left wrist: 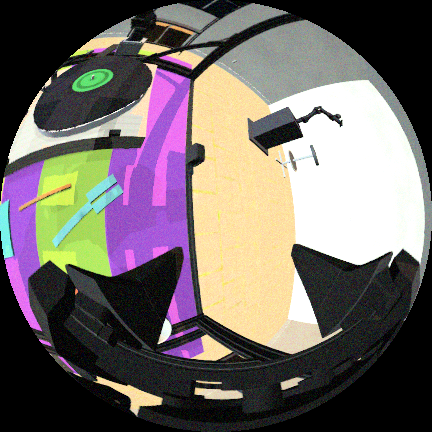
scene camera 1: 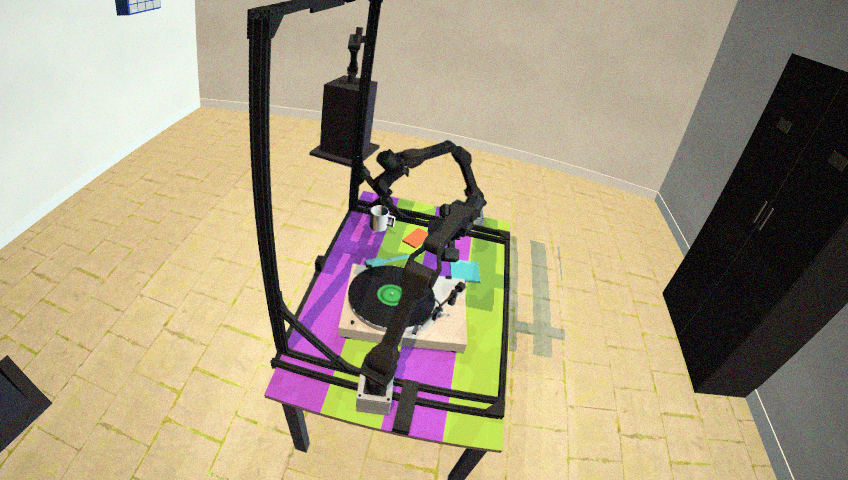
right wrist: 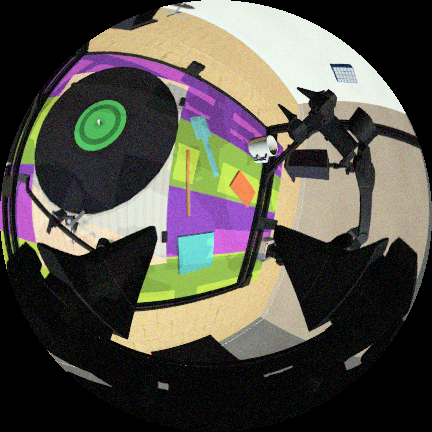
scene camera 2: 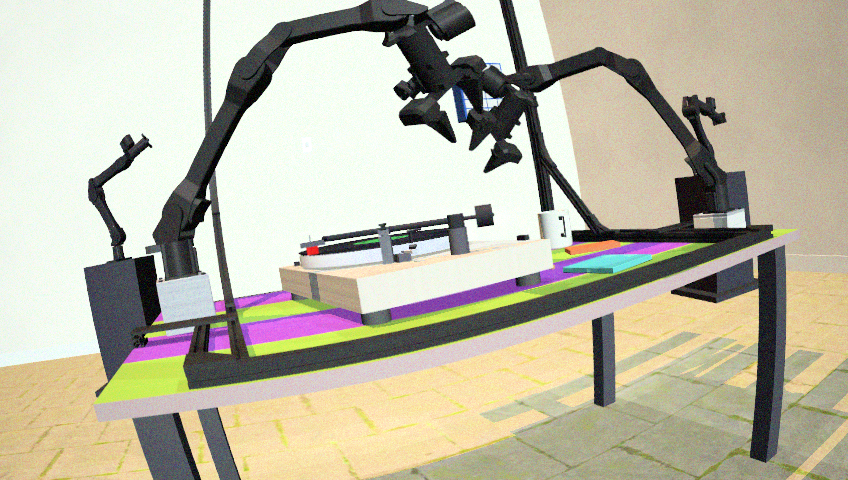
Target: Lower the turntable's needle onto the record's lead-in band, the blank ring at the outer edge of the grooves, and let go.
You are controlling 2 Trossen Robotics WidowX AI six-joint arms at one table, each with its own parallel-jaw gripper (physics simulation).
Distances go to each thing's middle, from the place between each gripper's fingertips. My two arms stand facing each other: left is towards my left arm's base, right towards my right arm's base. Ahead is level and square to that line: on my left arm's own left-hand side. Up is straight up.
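Left gripper: 17 cm to the right of the white mug (scene camera 2: 555, 225), 4 cm short of it and 18 cm above it. Counted from my left hand: black record (scene camera 1: 369, 293) 27 cm to the right, 28 cm ahead, 13 cm below; tonearm (scene camera 2: 311, 247) 27 cm to the right, 45 cm ahead, 11 cm below.
Counted from my right hand: white mug 280 mm to the left, 330 mm behind, 210 mm below; black record 160 mm to the right, 90 mm behind, 170 mm below; tonearm 160 mm to the right, 90 mm ahead, 150 mm below.
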